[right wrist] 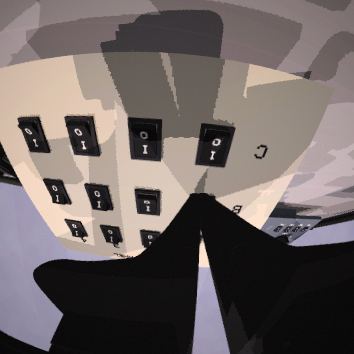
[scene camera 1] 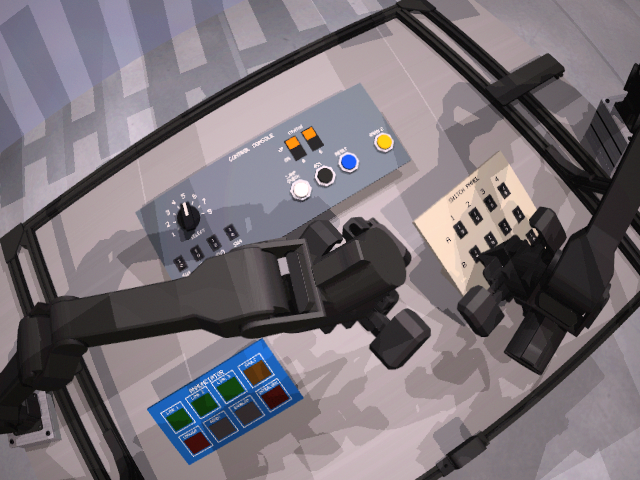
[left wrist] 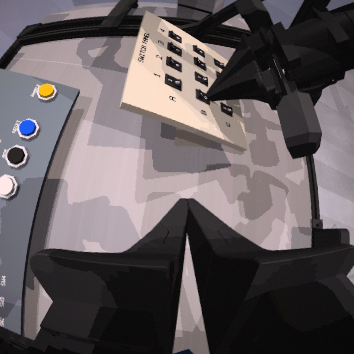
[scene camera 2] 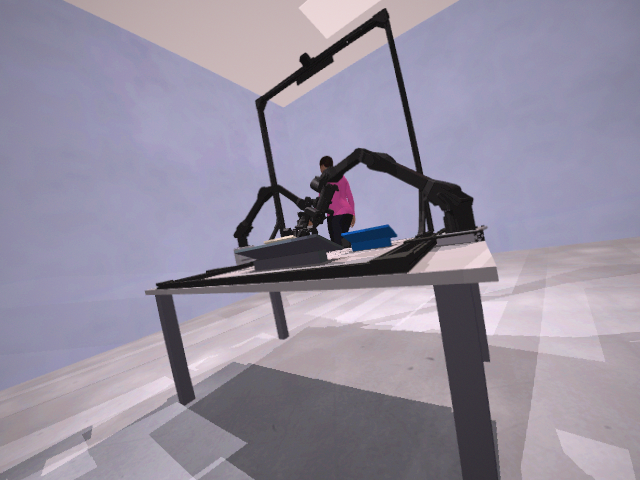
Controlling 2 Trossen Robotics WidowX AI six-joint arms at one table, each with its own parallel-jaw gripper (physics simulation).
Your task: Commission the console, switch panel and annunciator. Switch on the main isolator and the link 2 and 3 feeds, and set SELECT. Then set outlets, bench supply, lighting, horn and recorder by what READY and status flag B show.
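Frame: origin at the left arm's base, x ahead, y left, z up, level; metres.
Seen in the pictures: left gripper, fingertip midpoint: [left wrist: 185, 204] [scene camera 2: 313, 228]; right gripper, fingertip midpoint: [right wrist: 197, 199] [scene camera 1: 480, 257] [left wrist: 207, 96]; left arm's base at its link origin: [scene camera 1: 25, 414] [scene camera 2: 461, 230]; right arm's base at its link origin: [scene camera 2: 243, 247].
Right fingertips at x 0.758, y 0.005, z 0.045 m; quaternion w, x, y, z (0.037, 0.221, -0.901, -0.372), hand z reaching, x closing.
Pixels of each thing's top centre, then the offset from my right fingertips to it. "*": a spot on its surface instead.
- grey console at its top centre: [scene camera 1: 266, 166] [scene camera 2: 281, 239] dx -0.240, dy +0.229, dz +0.028 m
- SELECT knob at its top centre: [scene camera 1: 184, 211] dx -0.373, dy +0.203, dz +0.028 m
- Switch B2 at its top centre: [right wrist: 146, 209] [scene camera 1: 491, 239] dx +0.025, dy +0.017, dz +0.007 m
- blue annunciator at a spot on its surface: [scene camera 1: 297, 391] * dx -0.298, dy -0.083, dz -0.031 m
The grey console [scene camera 1: 258, 170] has the SELECT knob [scene camera 1: 189, 218] pointing at about 5. Two status flags [scene camera 1: 295, 148] [scene camera 1: 312, 137] show orange in their upper halves. The cream switch panel [scene camera 1: 434, 223] [left wrist: 135, 95] [right wrist: 295, 110] carries rows A, B and C. My right gripper [scene camera 1: 480, 254] [left wrist: 207, 96] [right wrist: 197, 199] is shut and empty, its tips at switch B1, which they hide in the right wrist view. Switch B2 [right wrist: 148, 202] looks tilted unlike its neighbours. My left gripper [left wrist: 185, 204] is shut and empty, above the table between console and panel. The blue annunciator [scene camera 1: 297, 391] has dim-looking tiles; the READY tile [scene camera 1: 220, 426] is grey.
My left arm [scene camera 1: 155, 310] stretches between console and annunciator and hides the console's lower edge. White [scene camera 1: 300, 190], black [scene camera 1: 324, 176], blue [scene camera 1: 348, 162] and yellow [scene camera 1: 384, 142] buttons line the console. A black frame [scene camera 1: 217, 121] borders the table. A person in pink [scene camera 2: 341, 196] stands behind the table.
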